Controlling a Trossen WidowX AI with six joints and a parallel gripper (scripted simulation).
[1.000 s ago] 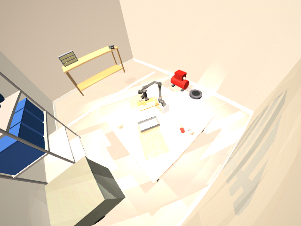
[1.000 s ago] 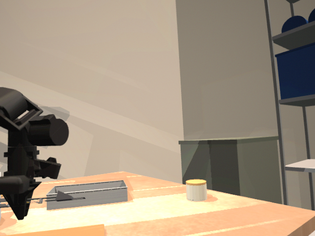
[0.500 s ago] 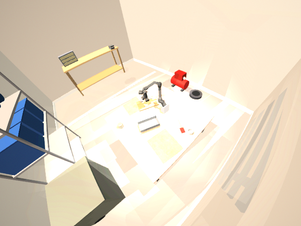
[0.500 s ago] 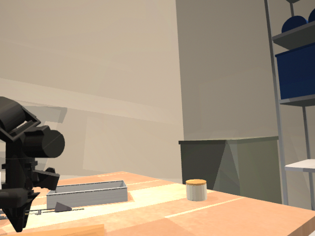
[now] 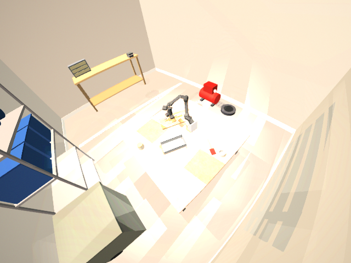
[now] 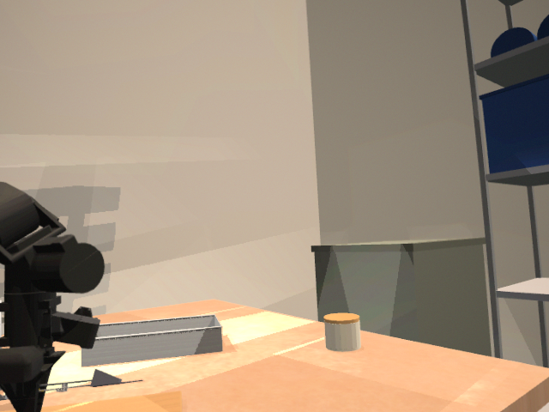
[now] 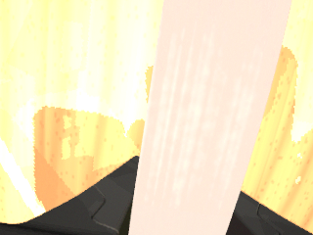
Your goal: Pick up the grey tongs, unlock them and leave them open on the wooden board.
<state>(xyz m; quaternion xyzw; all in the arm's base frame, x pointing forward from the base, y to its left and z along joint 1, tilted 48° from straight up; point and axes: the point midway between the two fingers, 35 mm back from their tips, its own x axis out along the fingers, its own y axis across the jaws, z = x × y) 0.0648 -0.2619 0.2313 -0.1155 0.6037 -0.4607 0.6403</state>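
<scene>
Right now the wooden board is 40 mm below my gripper tip. From my gripper tip the other things lie so: wooden lid: 620 mm ahead, 20 mm to the left, 10 mm below; grey roasting tin: 310 mm ahead, 340 mm to the left, 20 mm below.
</scene>
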